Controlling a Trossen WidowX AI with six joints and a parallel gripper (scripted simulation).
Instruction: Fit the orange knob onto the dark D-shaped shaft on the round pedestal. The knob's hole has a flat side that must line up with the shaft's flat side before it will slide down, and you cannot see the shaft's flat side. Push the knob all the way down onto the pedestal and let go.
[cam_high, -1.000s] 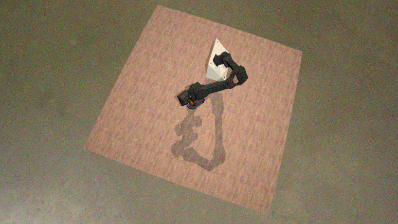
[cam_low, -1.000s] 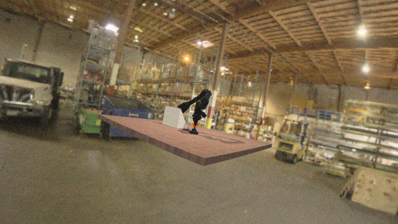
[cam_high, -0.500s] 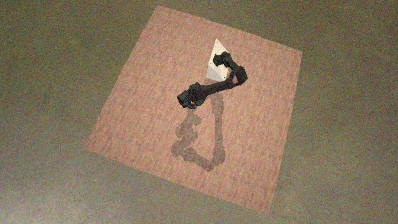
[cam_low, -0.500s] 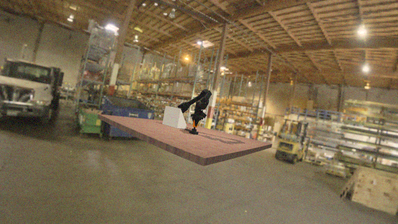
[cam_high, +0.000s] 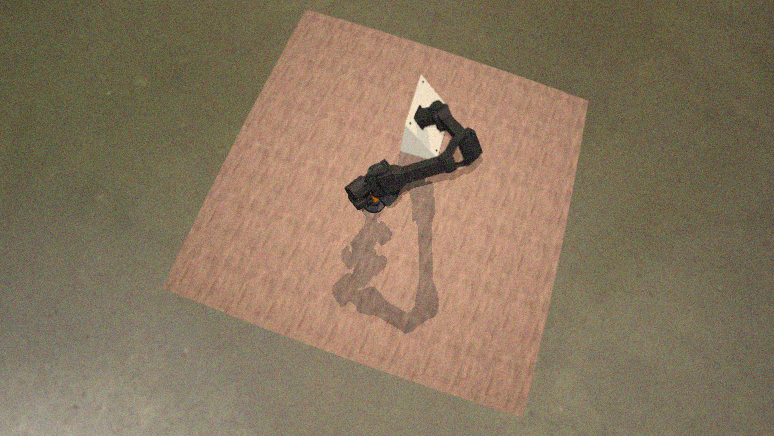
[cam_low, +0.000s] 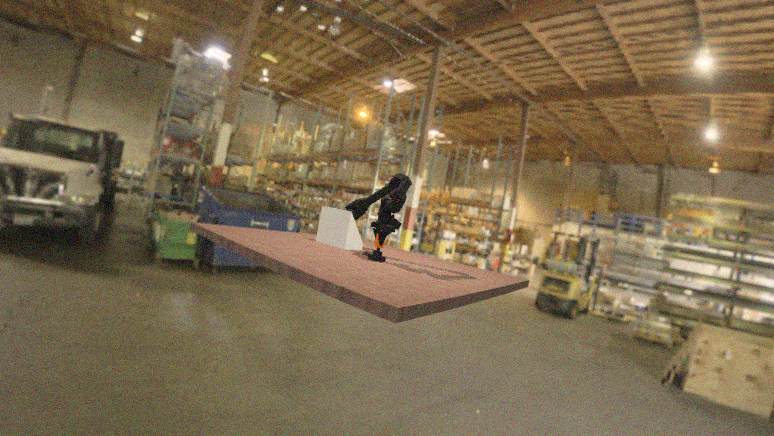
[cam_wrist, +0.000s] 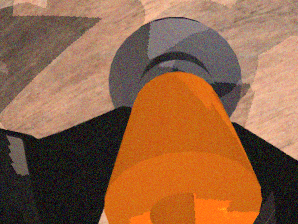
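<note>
The orange knob lies 2 cm above my gripper tip. Also, from my gripper tip: dark D-shaped shaft (4 cm below).
</note>
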